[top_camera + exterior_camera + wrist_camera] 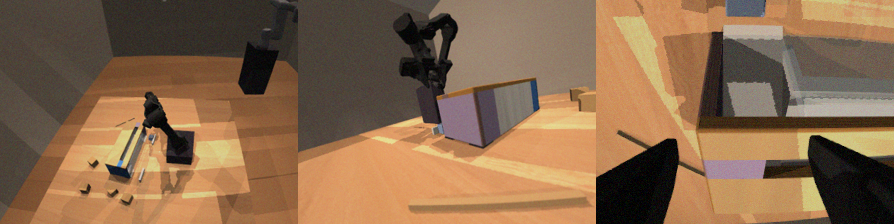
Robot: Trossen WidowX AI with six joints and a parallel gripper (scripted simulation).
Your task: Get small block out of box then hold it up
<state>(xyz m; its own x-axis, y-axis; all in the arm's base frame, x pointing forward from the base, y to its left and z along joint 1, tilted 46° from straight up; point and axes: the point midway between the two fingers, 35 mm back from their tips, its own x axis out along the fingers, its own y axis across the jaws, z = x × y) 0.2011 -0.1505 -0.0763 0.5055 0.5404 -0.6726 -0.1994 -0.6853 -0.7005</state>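
The block lies 20 mm behind my gripper tip, 10 mm to the left of it and 150 mm below it. Also, from my gripper tip: box 90 mm ahead, 150 mm to the left, 100 mm below; thin stick 220 mm ahead, 180 mm to the right, 160 mm below.
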